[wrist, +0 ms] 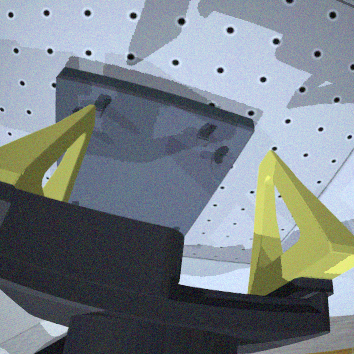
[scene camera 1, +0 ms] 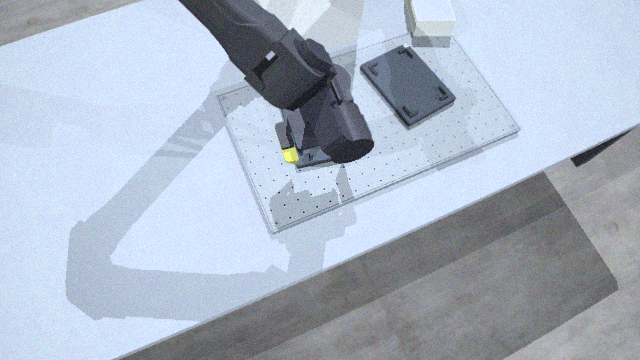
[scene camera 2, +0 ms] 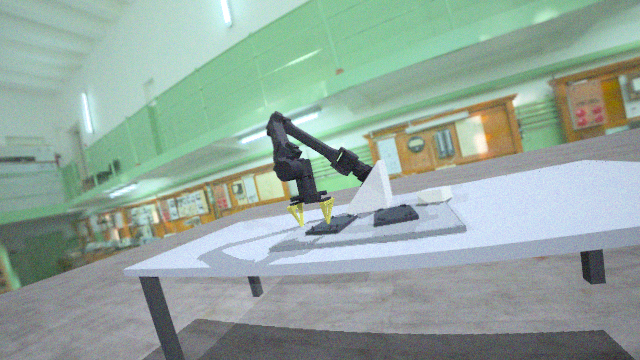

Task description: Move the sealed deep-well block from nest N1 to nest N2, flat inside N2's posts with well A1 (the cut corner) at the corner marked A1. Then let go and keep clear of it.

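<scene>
My gripper is open and empty, its yellow fingers pointing down low over the left dark nest plate. In the wrist view one finger overlaps the plate's left side and the other stands right of it. No block shows on the visible part of this plate; the arm hides much of it in scene camera 1. The right nest plate has corner posts, a small white mark at its back corner and no block on it. I cannot tell which nest is N1, or make out the cut corner.
A white box stands at the board's back right; I cannot tell whether it is the block. A white triangular piece stands upright by the arm's base. Both nests are on a perforated board on the white table.
</scene>
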